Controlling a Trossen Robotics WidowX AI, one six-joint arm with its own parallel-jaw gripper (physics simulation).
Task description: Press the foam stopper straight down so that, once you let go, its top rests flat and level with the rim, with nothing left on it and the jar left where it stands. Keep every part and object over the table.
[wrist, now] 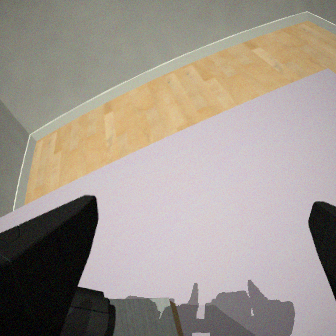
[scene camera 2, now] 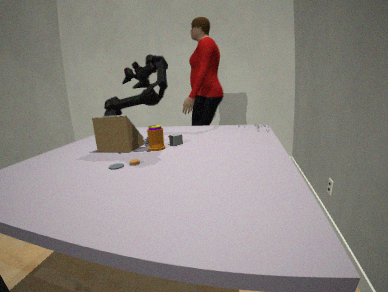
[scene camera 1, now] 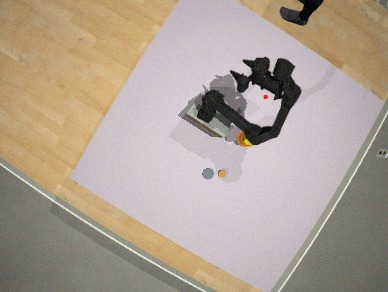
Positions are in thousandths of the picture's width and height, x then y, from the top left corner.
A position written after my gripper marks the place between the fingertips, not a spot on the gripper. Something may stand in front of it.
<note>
I see my gripper (scene camera 1: 610,224).
My gripper is seen too in the wrist view (wrist: 624,629).
</note>
